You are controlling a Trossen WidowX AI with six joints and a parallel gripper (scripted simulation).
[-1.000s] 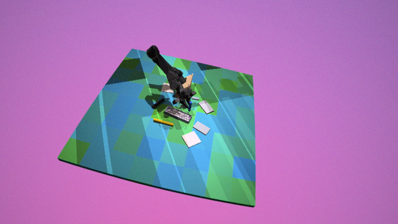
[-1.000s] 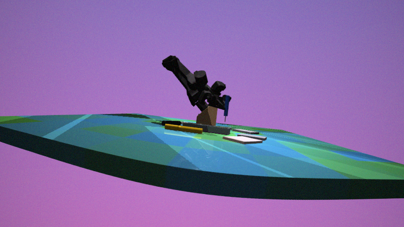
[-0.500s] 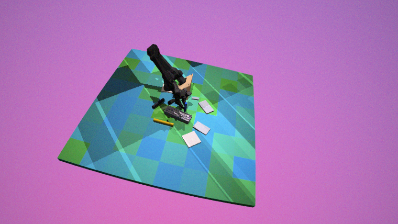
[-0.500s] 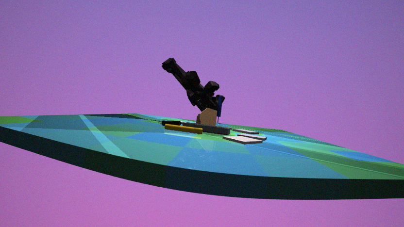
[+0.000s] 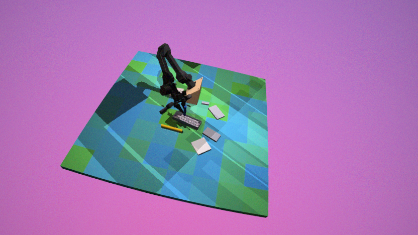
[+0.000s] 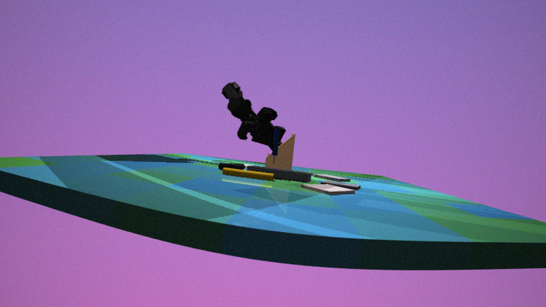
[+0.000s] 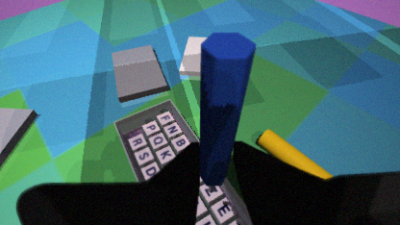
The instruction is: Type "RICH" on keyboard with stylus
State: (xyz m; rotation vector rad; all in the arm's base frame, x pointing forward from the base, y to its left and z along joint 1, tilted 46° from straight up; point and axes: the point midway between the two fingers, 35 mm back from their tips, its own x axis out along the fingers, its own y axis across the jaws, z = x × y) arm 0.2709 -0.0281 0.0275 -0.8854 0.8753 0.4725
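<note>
My gripper tip is 8 cm short of the yellow bar, 7 cm to the left of it and 9 cm above it. Also, from my gripper tip: stylus (2 cm below).
</note>
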